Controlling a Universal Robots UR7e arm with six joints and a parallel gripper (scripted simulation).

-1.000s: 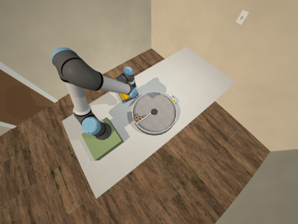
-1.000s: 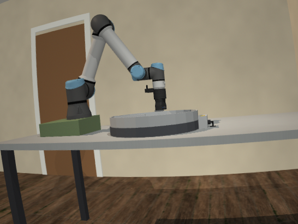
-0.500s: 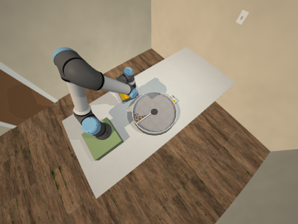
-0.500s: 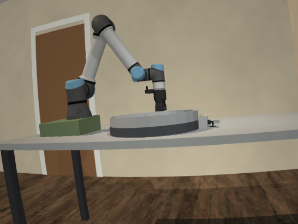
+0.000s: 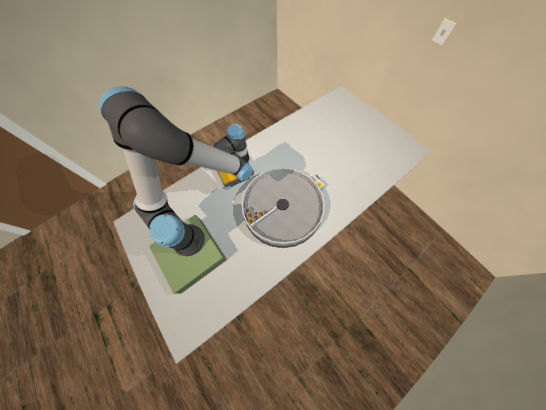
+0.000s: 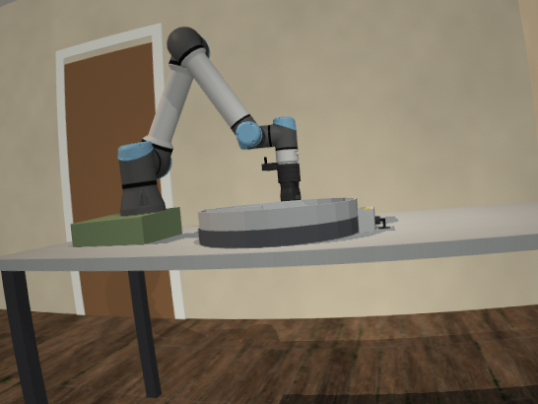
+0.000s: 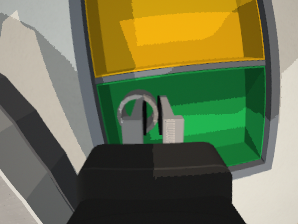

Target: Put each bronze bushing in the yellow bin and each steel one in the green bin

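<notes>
Right now my hand is 30 mm to the right of the yellow bin and 30 mm past it. The rest, counted from my hand: grey turntable 310 mm to the right, 90 mm ahead, 20 mm above.
</notes>
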